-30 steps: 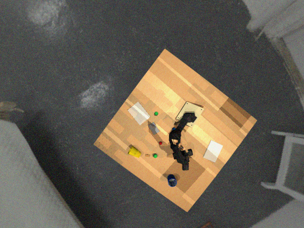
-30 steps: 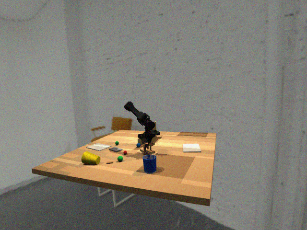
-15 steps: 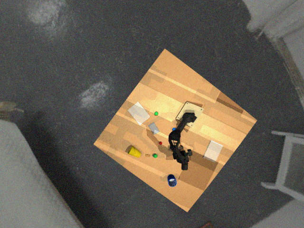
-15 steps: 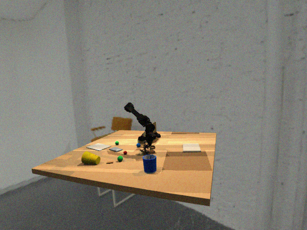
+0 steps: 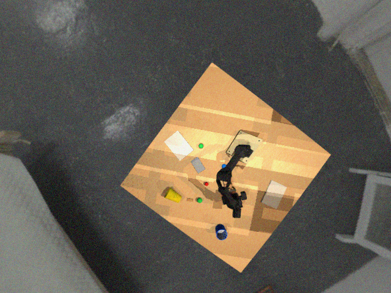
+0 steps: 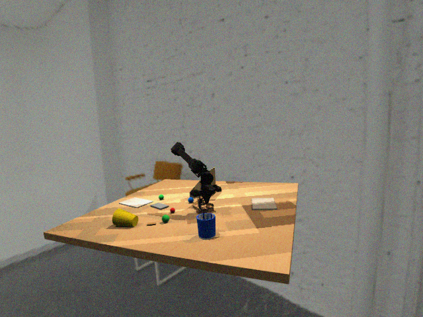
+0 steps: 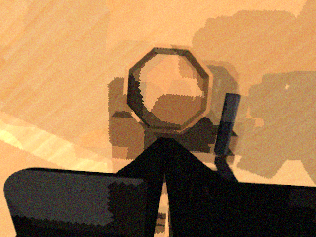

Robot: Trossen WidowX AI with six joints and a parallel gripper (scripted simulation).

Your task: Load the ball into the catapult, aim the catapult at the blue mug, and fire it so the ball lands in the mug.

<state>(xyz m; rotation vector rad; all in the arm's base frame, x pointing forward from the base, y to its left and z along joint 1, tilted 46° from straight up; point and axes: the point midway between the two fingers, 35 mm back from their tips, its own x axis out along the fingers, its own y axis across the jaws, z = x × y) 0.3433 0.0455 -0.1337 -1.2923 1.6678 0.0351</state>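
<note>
Right now the catapult is 30 mm to the right of my gripper tip. Also, from my gripper tip: blue ball 180 mm to the right, 150 mm behind, 30 mm below; then red ball 210 mm to the right, 50 mm ahead, 30 mm below; then blue mug 300 mm ahead, 110 mm to the left, 20 mm below.
</note>
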